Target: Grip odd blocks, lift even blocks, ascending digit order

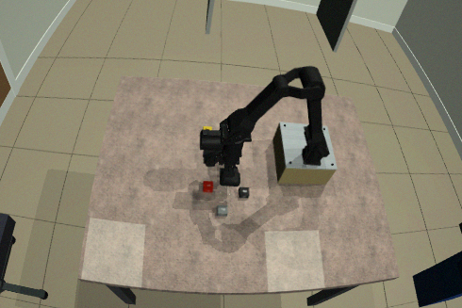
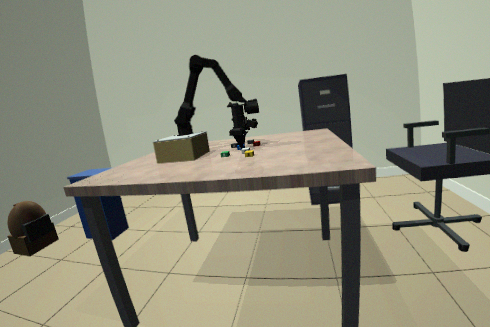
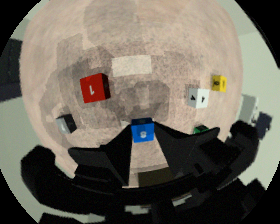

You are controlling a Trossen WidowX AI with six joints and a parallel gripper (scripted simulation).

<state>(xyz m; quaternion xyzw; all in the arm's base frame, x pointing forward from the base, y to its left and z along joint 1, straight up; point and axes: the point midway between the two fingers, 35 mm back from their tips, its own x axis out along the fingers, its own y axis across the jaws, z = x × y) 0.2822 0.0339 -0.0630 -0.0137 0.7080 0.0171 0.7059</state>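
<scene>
Now: the blue block 10 mm behind my gripper tip. Also, from my gripper tip: white block 100 mm to the right, 40 mm ahead; then black block 70 mm to the left, 60 mm behind; then red block 60 mm to the left, 60 mm ahead.
</scene>
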